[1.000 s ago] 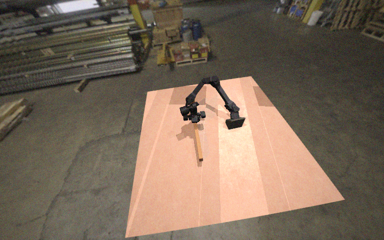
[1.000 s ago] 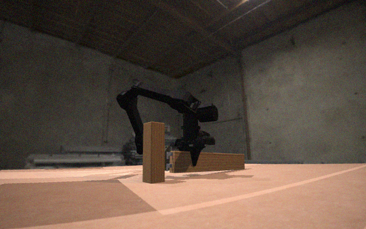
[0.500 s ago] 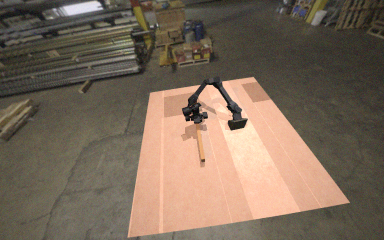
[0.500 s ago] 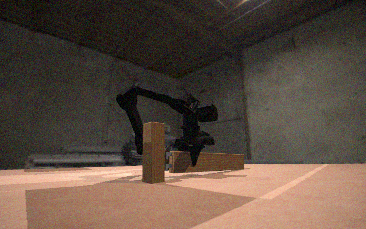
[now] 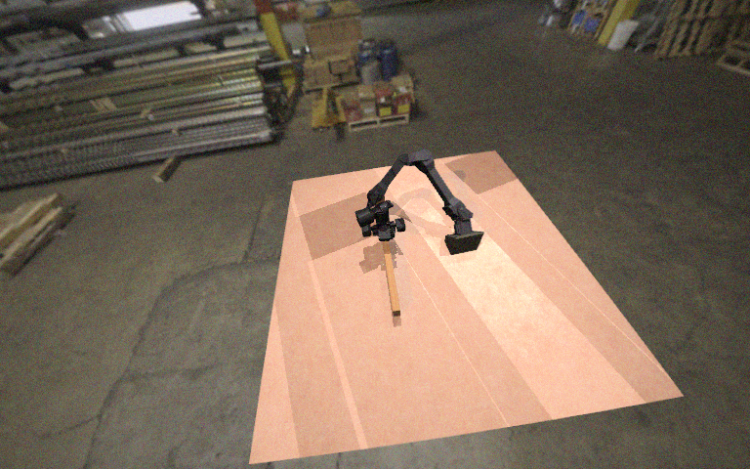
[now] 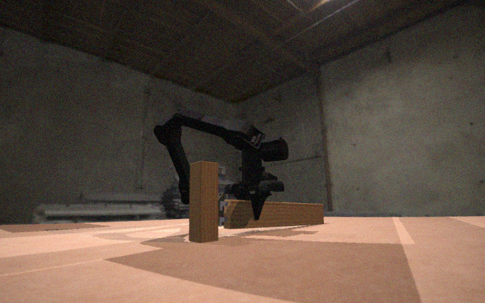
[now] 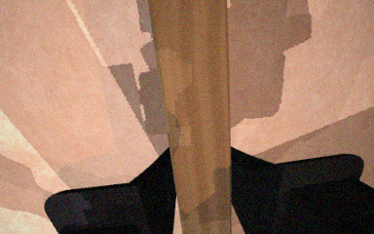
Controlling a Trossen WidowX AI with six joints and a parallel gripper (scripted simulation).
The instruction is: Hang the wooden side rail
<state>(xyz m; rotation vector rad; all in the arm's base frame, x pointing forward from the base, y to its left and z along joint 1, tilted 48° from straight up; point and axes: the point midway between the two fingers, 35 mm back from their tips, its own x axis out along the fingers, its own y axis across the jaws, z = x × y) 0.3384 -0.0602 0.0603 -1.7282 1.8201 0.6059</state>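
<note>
The headboard post lies 15 cm to the right of my gripper tip, 4 cm above it and 1 cm behind it.
</note>
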